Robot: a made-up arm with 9 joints. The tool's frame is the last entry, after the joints. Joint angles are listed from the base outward. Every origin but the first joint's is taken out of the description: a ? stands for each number. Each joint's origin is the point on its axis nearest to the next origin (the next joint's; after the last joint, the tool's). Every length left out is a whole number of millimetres.
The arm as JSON. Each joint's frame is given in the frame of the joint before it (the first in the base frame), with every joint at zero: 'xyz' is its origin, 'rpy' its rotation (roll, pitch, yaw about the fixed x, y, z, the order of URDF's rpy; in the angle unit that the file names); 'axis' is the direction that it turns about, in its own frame. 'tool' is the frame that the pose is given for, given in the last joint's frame.
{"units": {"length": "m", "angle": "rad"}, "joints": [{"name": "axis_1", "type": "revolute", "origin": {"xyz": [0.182, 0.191, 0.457], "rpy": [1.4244, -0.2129, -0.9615]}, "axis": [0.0, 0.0, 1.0]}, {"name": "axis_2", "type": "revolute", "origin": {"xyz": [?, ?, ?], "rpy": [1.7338, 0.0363, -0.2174]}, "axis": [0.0, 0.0, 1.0]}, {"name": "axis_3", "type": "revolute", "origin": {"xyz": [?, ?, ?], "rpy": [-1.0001, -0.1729, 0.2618]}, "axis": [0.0, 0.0, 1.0]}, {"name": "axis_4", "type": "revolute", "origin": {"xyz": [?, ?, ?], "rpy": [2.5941, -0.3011, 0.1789]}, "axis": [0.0, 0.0, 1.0]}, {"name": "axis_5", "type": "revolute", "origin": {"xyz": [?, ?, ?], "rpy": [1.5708, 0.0, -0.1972]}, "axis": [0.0, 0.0, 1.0]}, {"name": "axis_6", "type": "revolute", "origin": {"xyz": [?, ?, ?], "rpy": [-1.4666, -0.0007, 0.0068]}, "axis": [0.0, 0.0, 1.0]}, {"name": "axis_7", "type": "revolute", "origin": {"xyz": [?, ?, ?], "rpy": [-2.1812, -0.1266, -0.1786]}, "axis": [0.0, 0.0, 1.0]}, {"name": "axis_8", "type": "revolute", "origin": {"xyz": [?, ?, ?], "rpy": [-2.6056, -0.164, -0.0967]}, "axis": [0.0, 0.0, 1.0]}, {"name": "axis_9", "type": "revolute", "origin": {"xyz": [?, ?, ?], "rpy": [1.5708, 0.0, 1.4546]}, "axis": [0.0, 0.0, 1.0]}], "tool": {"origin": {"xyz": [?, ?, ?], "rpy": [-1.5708, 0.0, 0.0]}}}
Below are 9 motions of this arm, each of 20 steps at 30 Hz.
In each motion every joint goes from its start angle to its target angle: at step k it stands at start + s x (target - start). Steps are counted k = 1, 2, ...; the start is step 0. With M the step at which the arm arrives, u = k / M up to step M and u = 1 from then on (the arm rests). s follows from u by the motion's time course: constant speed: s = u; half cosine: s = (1 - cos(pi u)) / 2; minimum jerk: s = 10 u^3 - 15 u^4 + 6 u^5.
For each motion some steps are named. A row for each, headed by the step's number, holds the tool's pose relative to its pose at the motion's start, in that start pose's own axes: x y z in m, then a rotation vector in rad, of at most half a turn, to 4 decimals.
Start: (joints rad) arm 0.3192 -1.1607 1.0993 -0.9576 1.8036 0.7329 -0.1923 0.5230 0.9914
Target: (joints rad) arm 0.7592 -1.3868 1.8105 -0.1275 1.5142 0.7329 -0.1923 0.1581 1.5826
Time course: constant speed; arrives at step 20
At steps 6, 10, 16, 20:
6: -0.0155 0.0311 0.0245 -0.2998 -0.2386 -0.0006
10: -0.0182 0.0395 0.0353 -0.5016 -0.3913 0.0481
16: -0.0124 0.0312 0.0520 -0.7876 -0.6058 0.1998
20: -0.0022 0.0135 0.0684 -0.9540 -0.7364 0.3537

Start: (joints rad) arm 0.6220 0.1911 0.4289 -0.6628 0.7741 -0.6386 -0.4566 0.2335 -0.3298
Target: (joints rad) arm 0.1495 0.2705 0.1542 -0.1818 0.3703 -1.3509 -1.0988 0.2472 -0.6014
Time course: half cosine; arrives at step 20
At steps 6, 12, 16, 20:
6: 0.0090 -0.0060 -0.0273 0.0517 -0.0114 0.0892
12: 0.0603 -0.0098 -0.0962 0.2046 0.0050 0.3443
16: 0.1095 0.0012 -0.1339 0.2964 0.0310 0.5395
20: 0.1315 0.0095 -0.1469 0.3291 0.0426 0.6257

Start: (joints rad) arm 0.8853 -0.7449 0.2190 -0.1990 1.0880 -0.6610 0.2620 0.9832 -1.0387
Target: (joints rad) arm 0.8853 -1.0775 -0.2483 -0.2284 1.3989 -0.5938 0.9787 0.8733 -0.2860
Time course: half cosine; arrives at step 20
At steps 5, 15, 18, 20:
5: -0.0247 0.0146 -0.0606 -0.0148 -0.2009 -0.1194
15: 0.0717 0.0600 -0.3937 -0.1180 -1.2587 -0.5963
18: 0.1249 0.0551 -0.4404 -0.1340 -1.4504 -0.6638
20: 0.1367 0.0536 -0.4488 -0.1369 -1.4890 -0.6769

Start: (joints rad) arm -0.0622 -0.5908 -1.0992 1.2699 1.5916 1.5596 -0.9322 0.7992 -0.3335
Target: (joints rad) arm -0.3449 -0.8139 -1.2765 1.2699 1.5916 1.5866 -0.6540 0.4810 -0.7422
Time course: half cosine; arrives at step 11
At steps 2, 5, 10, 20:
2: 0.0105 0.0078 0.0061 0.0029 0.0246 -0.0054
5: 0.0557 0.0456 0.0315 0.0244 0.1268 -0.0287
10: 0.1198 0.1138 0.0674 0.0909 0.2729 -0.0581
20: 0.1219 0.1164 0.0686 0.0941 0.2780 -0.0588

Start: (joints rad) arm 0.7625 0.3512 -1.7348 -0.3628 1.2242 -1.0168 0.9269 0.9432 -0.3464
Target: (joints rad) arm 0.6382 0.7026 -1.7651 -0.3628 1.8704 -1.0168 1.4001 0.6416 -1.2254
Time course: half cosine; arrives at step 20
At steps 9, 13, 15, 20:
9: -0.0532 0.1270 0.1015 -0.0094 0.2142 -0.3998
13: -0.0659 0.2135 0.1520 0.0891 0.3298 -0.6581
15: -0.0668 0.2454 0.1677 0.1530 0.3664 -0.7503
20: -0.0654 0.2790 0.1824 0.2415 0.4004 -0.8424

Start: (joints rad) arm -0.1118 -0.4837 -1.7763 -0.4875 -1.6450 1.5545 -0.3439 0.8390 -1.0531
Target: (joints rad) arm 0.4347 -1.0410 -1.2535 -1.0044 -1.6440 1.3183 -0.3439 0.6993 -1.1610
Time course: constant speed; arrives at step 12
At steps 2, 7, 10, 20:
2: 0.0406 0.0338 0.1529 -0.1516 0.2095 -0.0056
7: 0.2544 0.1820 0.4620 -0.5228 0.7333 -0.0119
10: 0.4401 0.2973 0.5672 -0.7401 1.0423 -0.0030
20: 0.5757 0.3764 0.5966 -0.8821 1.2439 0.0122

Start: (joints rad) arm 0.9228 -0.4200 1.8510 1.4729 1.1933 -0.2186 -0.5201 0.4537 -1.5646
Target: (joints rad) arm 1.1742 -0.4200 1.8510 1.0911 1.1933 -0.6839 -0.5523 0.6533 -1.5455
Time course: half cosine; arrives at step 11
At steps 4, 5, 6, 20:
4: 0.0122 0.0259 0.0327 -0.0718 0.2446 -0.0565
5: 0.0224 0.0389 0.0488 -0.1077 0.3601 -0.0814
6: 0.0364 0.0529 0.0654 -0.1461 0.4813 -0.1062
20: 0.0993 0.0971 0.1086 -0.2657 0.8517 -0.1727

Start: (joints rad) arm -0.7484 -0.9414 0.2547 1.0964 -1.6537 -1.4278 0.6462 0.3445 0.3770
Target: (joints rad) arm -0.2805 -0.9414 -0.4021 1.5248 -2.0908 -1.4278 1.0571 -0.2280 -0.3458
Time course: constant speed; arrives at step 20
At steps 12, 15, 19, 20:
12: 0.2028 -0.0308 0.2681 -0.6285 0.3898 -0.1567
15: 0.2498 -0.0112 0.3186 -0.7878 0.4418 -0.2290
19: 0.3065 0.0241 0.3695 -0.9902 0.4747 -0.3382
20: 0.3194 0.0338 0.3792 -1.0381 0.4760 -0.3669

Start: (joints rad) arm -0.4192 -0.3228 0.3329 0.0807 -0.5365 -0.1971 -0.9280 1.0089 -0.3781
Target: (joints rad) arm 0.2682 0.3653 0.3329 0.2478 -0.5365 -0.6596 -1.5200 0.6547 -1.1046
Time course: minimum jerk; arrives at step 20
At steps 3, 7, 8, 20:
3: 0.0018 0.0076 0.0064 0.0033 0.0316 -0.0172
7: 0.0267 0.0623 0.0462 0.0382 0.2653 -0.1547
8: 0.0408 0.0808 0.0566 0.0565 0.3502 -0.2100
20: 0.1901 0.1339 0.0414 0.2977 0.8651 -0.6501

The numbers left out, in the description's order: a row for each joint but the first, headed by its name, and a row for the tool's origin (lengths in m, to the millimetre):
axis_2: -0.072 -0.331 0.0
axis_3: -0.04 0.179 0.0
axis_4: 0.025 0.305 0.0
axis_5: -0.026 0.018 0.0
axis_6: 0.021 -0.067 0.0
axis_7: 0.125 0.002 0.0
axis_8: 0.044 -0.119 0.0
axis_9: 0.233 -0.064 0.0
tool: -0.165 0.095 0.0

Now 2 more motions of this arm.
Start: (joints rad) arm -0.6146 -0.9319 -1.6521 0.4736 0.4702 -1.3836 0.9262 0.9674 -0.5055
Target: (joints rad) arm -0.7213 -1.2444 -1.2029 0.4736 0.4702 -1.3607 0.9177 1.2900 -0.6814
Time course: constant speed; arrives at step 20
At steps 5, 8, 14, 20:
5: 0.0412 -0.0313 0.0667 -0.1058 0.0661 0.0966
8: 0.0676 -0.0452 0.1074 -0.1726 0.1046 0.1516
14: 0.1220 -0.0610 0.1893 -0.3135 0.1792 0.2541
20: 0.1759 -0.0604 0.2701 -0.4640 0.2505 0.3445

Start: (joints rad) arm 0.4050 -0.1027 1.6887 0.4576 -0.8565 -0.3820 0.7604 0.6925 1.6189
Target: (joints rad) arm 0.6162 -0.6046 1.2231 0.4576 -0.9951 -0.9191 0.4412 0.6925 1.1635
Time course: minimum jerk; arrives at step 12
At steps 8, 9, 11, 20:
8: -0.1921 0.0826 -0.3499 0.5571 0.2678 -0.0799
9: -0.2049 0.1051 -0.4094 0.6355 0.2808 -0.0608
11: -0.2122 0.1283 -0.4660 0.7063 0.2879 -0.0359
20: -0.2125 0.1295 -0.4690 0.7099 0.2881 -0.0345

